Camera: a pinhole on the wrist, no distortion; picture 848 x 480 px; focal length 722.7 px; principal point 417.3 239.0 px. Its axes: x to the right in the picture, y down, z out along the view. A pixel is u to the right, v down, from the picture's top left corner.
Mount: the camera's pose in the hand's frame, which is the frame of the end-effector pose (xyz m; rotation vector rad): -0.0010 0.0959 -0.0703 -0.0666 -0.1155 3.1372
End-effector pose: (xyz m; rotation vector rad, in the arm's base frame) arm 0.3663 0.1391 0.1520 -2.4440 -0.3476 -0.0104
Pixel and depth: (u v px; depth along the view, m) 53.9 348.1 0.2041
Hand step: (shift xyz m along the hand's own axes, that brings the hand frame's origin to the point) 0.0929 0.0499 0.1351
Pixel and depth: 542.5 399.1 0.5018
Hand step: -0.1091 -0.0516 0.4178
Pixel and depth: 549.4 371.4 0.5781
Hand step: -0.1311 -0.0519 0.4935
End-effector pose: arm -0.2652 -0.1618 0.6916 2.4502 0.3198 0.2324
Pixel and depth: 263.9 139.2 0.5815
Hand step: 0.0976 0.1329 0.5202
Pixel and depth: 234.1 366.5 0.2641
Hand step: 0.0547 0.0298 0.1923
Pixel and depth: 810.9 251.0 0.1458
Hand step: -0.0865 0.0830 0.0714
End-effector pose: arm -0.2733 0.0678 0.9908 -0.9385 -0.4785 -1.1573
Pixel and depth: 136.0 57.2 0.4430
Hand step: 0.1525 0.1740 0.3866
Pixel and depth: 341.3 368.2 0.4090
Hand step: 0.0246 -0.0072 0.3337
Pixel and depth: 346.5 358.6 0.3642
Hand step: 0.0192 0.0089 0.2897
